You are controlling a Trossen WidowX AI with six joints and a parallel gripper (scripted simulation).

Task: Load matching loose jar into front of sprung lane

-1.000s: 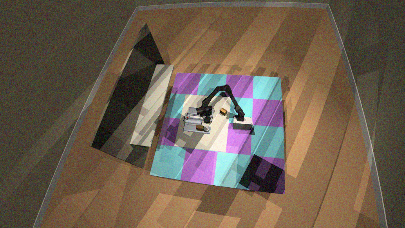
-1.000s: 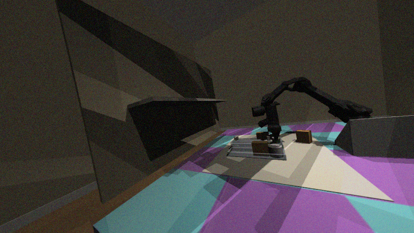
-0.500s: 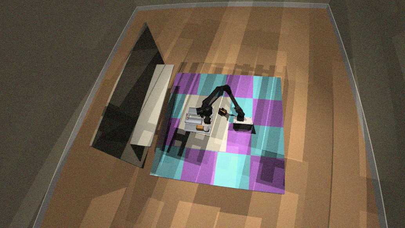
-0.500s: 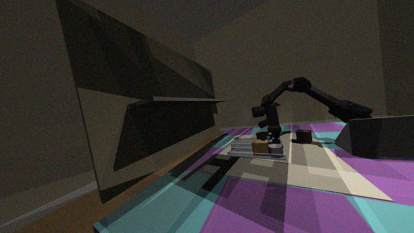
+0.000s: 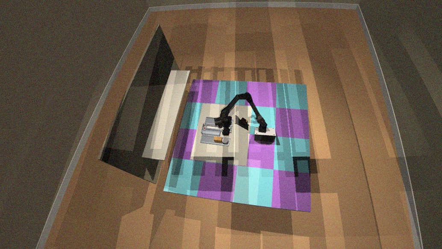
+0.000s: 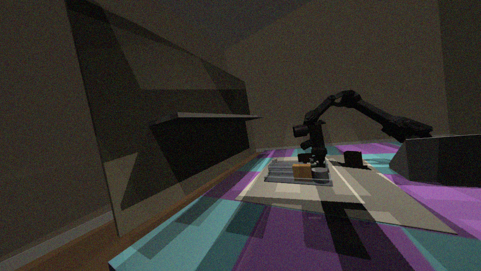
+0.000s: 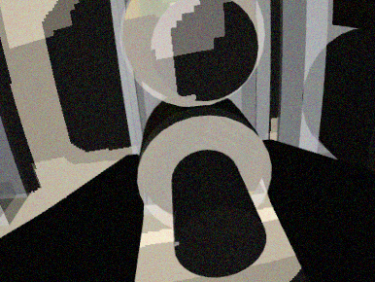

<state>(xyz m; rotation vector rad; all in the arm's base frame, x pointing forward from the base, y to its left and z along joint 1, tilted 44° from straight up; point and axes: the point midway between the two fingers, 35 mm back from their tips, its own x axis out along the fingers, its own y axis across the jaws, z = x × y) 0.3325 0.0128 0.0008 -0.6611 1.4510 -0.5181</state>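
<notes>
Now: gripper tip 140 mm short of the lane unit, 30 mm to the right of it and 20 mm above it. The rest, counted from my gripper tip: brown box: 140 mm behind, 100 mm to the right.
</notes>
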